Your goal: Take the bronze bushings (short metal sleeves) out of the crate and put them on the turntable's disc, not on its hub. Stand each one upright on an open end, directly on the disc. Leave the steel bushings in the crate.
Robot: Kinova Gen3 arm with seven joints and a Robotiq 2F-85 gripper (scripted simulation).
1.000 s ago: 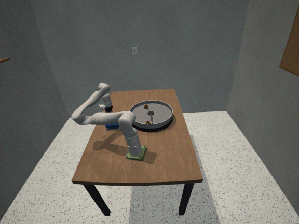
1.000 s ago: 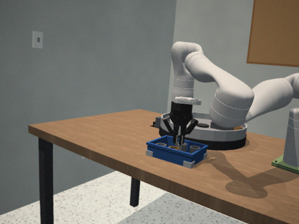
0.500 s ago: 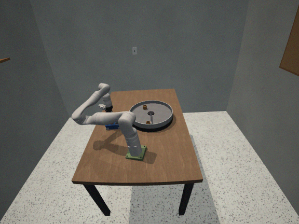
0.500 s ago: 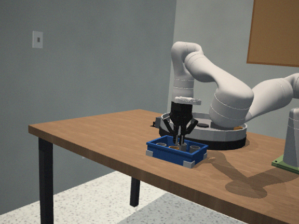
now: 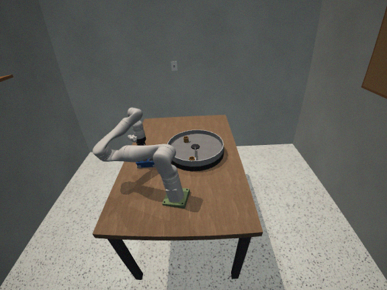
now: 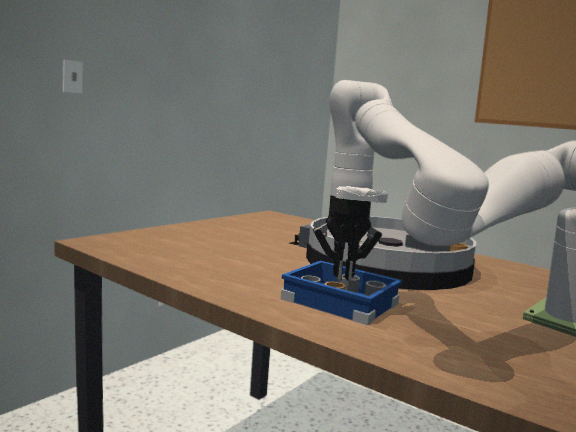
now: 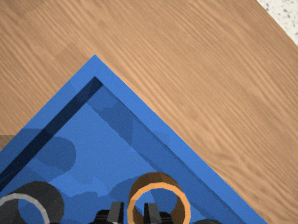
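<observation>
Right now the blue crate is 2 cm ahead of my hand, 2 cm to the right of it and 5 cm below it. Round my hand: grey turntable disc (12 cm ahead, 36 cm to the right, 2 cm below).
</observation>
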